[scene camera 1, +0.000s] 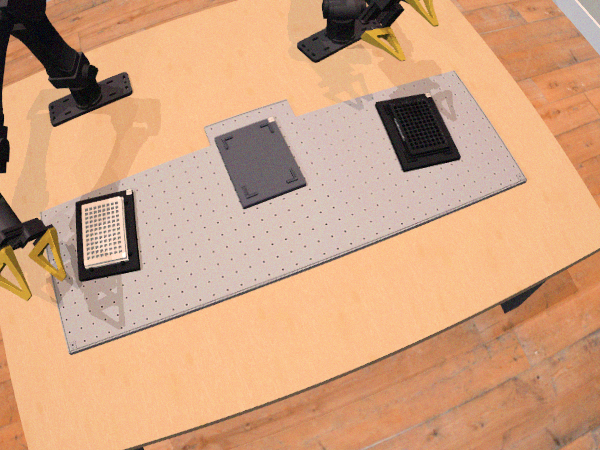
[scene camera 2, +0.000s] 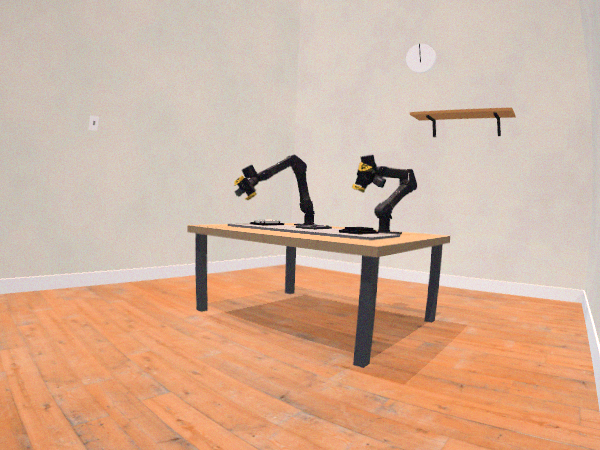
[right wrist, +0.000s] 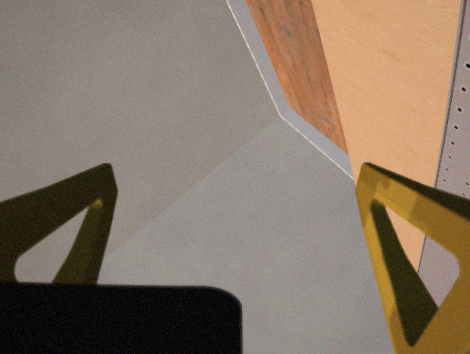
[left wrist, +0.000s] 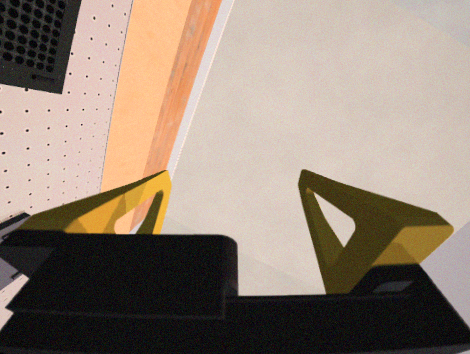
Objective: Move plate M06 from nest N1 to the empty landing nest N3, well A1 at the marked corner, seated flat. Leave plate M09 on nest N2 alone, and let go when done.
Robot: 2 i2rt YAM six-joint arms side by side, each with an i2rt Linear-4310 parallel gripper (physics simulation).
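Observation:
A white well plate (scene camera 1: 104, 230) (scene camera 2: 267, 221) lies on a black nest (scene camera 1: 133, 250) at the picture's left. A black well plate (scene camera 1: 421, 125) (left wrist: 25, 35) lies on another black nest (scene camera 1: 432, 163) at the right. No labels are readable, so I cannot tell which is M06. The empty grey nest (scene camera 1: 260, 162) between them has corner brackets and a white mark at its upper right corner. My right gripper (scene camera 1: 47, 289) (scene camera 2: 244, 189) (right wrist: 236, 176) is open and empty, high near the white plate's side. My left gripper (scene camera 1: 419, 42) (scene camera 2: 361, 177) (left wrist: 234, 177) is open and empty, raised behind the black plate.
The nests stand on a perforated grey board (scene camera 1: 330, 220) on the wooden table (scene camera 1: 320, 310). The right arm's base (scene camera 1: 112, 90) and left arm's base (scene camera 1: 315, 48) stand behind the board. A wall shelf (scene camera 2: 462, 114) hangs beyond the table.

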